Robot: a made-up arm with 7 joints. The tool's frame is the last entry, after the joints. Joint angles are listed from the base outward.
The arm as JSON. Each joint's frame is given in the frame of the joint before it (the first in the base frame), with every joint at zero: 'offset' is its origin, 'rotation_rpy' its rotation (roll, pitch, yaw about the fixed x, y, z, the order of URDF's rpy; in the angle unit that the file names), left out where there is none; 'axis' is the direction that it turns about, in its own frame. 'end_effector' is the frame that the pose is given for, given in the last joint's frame.
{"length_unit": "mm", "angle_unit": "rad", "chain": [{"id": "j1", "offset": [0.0, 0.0, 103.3], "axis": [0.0, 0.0, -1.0]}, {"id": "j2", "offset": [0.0, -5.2, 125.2], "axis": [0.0, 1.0, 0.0]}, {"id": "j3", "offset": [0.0, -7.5, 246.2], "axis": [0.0, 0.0, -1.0]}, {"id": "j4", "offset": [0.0, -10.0, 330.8], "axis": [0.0, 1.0, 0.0]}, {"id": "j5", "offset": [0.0, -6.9, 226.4], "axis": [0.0, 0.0, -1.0]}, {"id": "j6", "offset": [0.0, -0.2, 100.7], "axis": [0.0, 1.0, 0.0]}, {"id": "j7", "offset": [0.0, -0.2, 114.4], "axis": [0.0, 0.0, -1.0]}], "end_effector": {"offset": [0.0, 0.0, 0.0], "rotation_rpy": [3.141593, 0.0, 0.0]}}
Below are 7 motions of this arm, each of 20 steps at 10 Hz.
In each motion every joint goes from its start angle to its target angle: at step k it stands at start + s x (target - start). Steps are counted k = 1, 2, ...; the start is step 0. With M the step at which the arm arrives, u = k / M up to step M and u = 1 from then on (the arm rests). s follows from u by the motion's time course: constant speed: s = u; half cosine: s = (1 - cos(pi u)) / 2; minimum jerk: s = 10 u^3 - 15 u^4 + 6 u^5.
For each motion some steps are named. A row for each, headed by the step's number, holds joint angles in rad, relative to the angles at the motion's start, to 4 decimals.
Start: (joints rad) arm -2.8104 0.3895 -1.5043 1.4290 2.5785 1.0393 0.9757
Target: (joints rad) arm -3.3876 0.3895 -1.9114 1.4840 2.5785 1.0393 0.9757
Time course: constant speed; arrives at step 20
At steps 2, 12, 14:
2: -0.0577 0.0000 -0.0407 0.0055 0.0000 0.0000 0.0000
12: -0.3463 0.0000 -0.2443 0.0330 0.0000 0.0000 0.0000
14: -0.4040 0.0000 -0.2850 0.0385 0.0000 0.0000 0.0000

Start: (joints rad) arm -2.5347 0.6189 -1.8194 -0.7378 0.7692 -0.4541 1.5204
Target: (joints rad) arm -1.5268 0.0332 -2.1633 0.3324 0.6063 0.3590 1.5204
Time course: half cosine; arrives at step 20
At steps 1, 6, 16, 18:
1: 0.0062 -0.0036 -0.0021 0.0066 -0.0010 0.0050 0.0000
6: 0.2077 -0.1207 -0.0709 0.2206 -0.0336 0.1676 0.0000
16: 0.9117 -0.5298 -0.3111 0.9680 -0.1473 0.7355 0.0000
18: 0.9832 -0.5714 -0.3355 1.0440 -0.1589 0.7932 0.0000

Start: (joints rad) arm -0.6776 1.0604 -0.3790 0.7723 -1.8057 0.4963 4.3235
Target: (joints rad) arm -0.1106 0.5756 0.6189 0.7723 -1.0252 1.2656 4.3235
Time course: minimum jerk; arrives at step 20
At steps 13, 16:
13: 0.4337 -0.3708 0.7632 0.0000 0.5970 0.5884 0.0000
16: 0.5342 -0.4567 0.9401 0.0000 0.7353 0.7247 0.0000

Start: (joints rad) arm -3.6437 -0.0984 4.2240 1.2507 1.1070 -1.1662 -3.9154
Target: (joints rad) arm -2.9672 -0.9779 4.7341 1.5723 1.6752 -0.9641 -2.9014
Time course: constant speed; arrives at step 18
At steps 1, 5, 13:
1: 0.0376 -0.0489 0.0283 0.0179 0.0316 0.0112 0.0563
5: 0.1879 -0.2443 0.1417 0.0893 0.1578 0.0561 0.2817
13: 0.4886 -0.6352 0.3684 0.2323 0.4104 0.1460 0.7323

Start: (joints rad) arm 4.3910 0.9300 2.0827 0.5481 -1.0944 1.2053 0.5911
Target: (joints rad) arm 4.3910 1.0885 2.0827 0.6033 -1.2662 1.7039 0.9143
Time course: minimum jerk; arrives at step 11
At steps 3, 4, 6, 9, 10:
3: 0.0000 0.0204 0.0000 0.0071 -0.0221 0.0643 0.0417
4: 0.0000 0.0407 0.0000 0.0142 -0.0441 0.1280 0.0830
6: 0.0000 0.0927 0.0000 0.0323 -0.1005 0.2916 0.1890
9: 0.0000 0.1514 0.0000 0.0527 -0.1641 0.4762 0.3087
10: 0.0000 0.1575 0.0000 0.0548 -0.1707 0.4953 0.3211

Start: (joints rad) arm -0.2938 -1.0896 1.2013 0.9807 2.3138 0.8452 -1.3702
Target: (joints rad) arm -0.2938 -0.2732 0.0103 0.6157 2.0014 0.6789 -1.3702
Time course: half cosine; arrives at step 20
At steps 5, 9, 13, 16, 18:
5: 0.0000 0.1196 -0.1744 -0.0535 -0.0457 -0.0244 0.0000
9: 0.0000 0.3443 -0.5023 -0.1540 -0.1318 -0.0701 0.0000
13: 0.0000 0.5935 -0.8659 -0.2654 -0.2271 -0.1209 0.0000
16: 0.0000 0.7384 -1.0773 -0.3301 -0.2826 -0.1504 0.0000
18: 0.0000 0.7964 -1.1619 -0.3561 -0.3048 -0.1622 0.0000

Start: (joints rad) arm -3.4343 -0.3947 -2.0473 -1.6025 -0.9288 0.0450 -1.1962
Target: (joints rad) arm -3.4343 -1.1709 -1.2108 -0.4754 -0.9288 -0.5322 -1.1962
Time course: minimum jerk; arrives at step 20
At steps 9, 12, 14, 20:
9: 0.0000 -0.3158 0.3403 0.4586 0.0000 -0.2348 0.0000
12: 0.0000 -0.5298 0.5710 0.7693 0.0000 -0.3940 0.0000
14: 0.0000 -0.6496 0.7001 0.9433 0.0000 -0.4831 0.0000
20: 0.0000 -0.7762 0.8365 1.1271 0.0000 -0.5772 0.0000

